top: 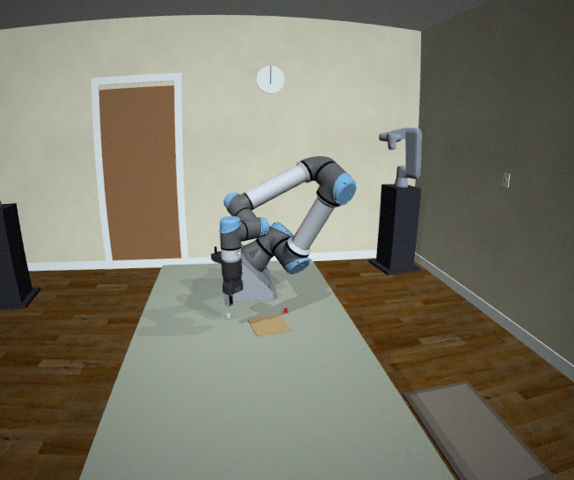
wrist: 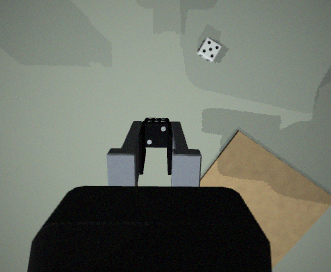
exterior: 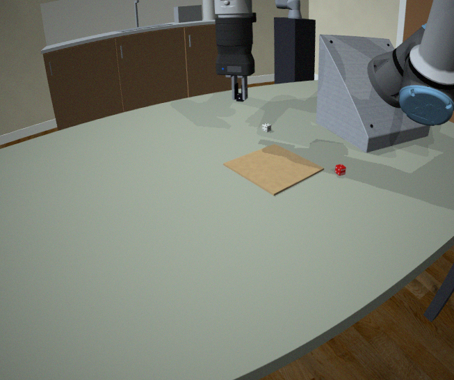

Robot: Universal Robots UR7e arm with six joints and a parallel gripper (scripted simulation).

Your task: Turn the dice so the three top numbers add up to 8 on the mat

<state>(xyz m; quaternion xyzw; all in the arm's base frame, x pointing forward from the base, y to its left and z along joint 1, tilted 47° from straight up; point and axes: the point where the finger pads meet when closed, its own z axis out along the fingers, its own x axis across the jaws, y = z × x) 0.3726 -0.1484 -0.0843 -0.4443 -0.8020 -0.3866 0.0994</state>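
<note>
The white die is 110 mm below my hand and 80 mm behind it. From my hand the other things lie so: tan mat: 150 mm to the left, 110 mm below, 30 mm ahead; then red die: 250 mm to the left, 110 mm below, 60 mm behind.
</note>
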